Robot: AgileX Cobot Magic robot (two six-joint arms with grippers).
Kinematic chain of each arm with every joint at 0, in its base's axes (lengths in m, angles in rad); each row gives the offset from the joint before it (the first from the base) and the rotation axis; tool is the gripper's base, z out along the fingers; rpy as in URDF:
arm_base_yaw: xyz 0 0 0.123 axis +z
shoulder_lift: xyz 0 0 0 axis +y
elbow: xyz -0.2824 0 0.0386 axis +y
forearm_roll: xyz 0.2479 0 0.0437 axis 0.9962 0 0.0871
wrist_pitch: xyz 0 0 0 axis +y
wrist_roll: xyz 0.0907 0 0.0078 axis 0.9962 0 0.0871
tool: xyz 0 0 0 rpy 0 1.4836 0
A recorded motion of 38 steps. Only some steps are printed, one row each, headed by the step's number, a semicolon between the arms.
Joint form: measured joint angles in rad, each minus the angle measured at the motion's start. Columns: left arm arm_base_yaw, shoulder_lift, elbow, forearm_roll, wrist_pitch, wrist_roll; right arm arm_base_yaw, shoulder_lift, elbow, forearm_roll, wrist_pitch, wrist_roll.
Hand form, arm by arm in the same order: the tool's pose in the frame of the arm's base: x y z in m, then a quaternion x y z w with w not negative. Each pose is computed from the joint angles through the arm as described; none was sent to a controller.
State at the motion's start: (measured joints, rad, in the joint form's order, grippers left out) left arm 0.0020 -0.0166 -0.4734 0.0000 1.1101 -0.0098; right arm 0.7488 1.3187 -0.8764 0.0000 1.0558 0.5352
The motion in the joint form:
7: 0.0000 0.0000 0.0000 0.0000 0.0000 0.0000; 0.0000 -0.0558 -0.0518 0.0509 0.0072 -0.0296
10: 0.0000 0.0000 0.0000 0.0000 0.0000 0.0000; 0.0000 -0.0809 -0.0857 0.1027 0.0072 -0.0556
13: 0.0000 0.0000 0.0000 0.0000 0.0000 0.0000; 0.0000 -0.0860 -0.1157 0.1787 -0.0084 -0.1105
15: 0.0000 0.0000 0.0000 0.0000 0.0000 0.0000; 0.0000 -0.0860 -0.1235 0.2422 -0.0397 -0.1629
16: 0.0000 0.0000 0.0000 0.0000 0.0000 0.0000; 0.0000 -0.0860 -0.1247 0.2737 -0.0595 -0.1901
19: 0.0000 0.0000 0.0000 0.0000 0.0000 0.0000; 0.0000 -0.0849 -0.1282 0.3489 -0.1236 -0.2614
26: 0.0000 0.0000 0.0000 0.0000 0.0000 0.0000; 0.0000 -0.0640 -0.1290 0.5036 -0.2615 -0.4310
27: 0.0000 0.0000 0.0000 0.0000 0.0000 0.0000; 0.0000 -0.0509 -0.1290 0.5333 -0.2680 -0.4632
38: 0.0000 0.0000 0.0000 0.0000 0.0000 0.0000; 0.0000 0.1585 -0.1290 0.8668 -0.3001 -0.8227
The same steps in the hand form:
7: -0.0065 0.0000 0.2658 -0.00512 0.86833 -0.00193 0.49596; 0.1606 0.1548 0.2758 -0.11092 0.98504 0.09530 0.09116
10: -0.0065 0.0000 0.2658 -0.00512 0.86833 -0.00193 0.49596; 0.1579 0.1579 0.2910 -0.11496 0.97941 0.13093 0.10194
13: -0.0065 0.0000 0.2658 -0.00512 0.86833 -0.00193 0.49596; 0.1567 0.1647 0.3019 -0.12872 0.97097 0.17153 0.10596
15: -0.0065 0.0000 0.2658 -0.00512 0.86833 -0.00193 0.49596; 0.1562 0.1705 0.3062 -0.14119 0.96256 0.20331 0.11045
16: -0.0065 0.0000 0.2658 -0.00512 0.86833 -0.00193 0.49596; 0.1561 0.1733 0.3079 -0.14702 0.95780 0.21902 0.11414
19: -0.0065 0.0000 0.2658 -0.00512 0.86833 -0.00193 0.49596; 0.1575 0.1805 0.3128 -0.16042 0.94336 0.25841 0.13253
26: -0.0065 0.0000 0.2658 -0.00512 0.86833 -0.00193 0.49596; 0.1644 0.1956 0.3181 -0.18552 0.91128 0.32346 0.17469
27: -0.0065 0.0000 0.2658 -0.00512 0.86833 -0.00193 0.49596; 0.1657 0.1989 0.3160 -0.19099 0.90858 0.32959 0.17140
38: -0.0065 0.0000 0.2658 -0.00512 0.86833 -0.00193 0.49596; 0.1865 0.2384 0.2717 -0.23316 0.88764 0.38178 0.10946

